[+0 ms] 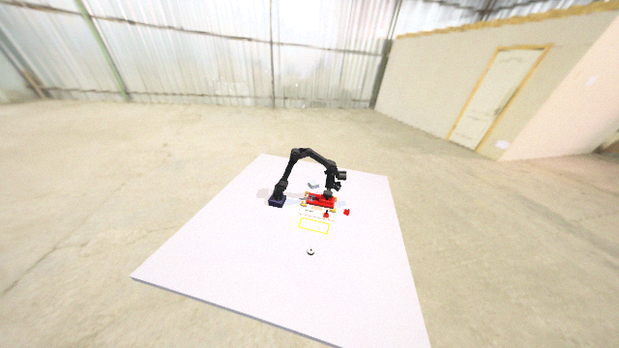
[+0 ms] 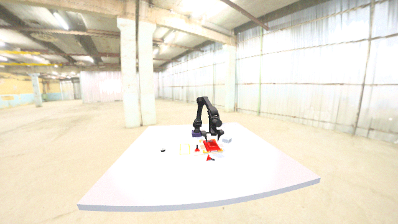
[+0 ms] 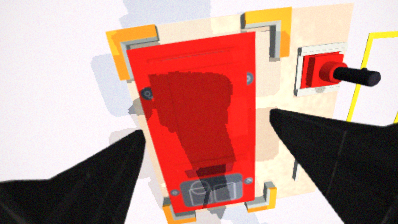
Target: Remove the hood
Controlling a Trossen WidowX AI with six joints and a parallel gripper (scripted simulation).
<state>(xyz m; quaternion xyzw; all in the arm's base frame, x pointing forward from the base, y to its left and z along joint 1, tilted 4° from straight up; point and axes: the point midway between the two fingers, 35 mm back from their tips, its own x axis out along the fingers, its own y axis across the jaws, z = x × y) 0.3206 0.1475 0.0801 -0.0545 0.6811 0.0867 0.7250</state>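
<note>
The hood lies 20 mm below my gripper tip. Round my gripper tip: white wheel 40 mm ahead, 410 mm to the right, 60 mm below.
</note>
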